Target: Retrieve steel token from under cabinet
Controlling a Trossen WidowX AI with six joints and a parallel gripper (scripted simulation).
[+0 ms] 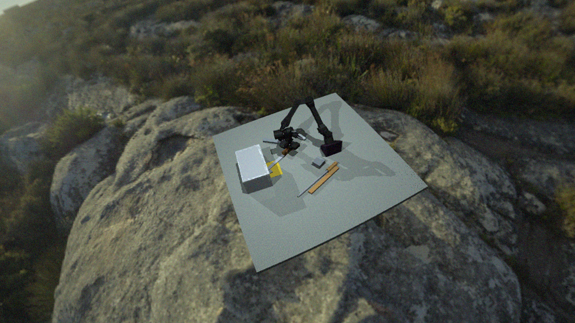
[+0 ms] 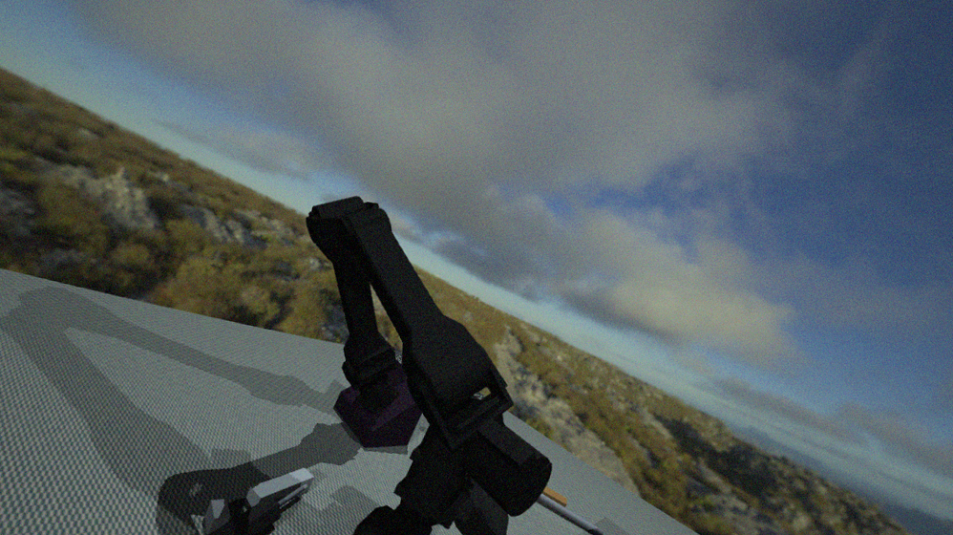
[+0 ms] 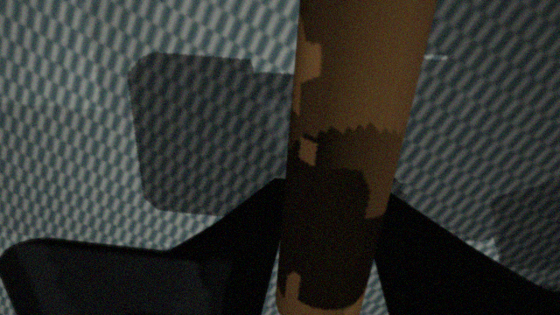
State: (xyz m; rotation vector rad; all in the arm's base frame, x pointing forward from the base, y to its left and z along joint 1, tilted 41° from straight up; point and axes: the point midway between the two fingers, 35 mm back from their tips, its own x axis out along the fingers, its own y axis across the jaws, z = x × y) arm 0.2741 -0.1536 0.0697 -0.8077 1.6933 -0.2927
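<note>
Now: gripper tip 12 cm past the small grey cube and 14 cm to the left of it. From my gripper tip the other things lie so: grey bar: 15 cm behind, 6 cm to the right; then grey block: 12 cm behind, 25 cm to the left, 1 cm above; then wooden stick: 8 cm behind, 40 cm to the left.
</note>
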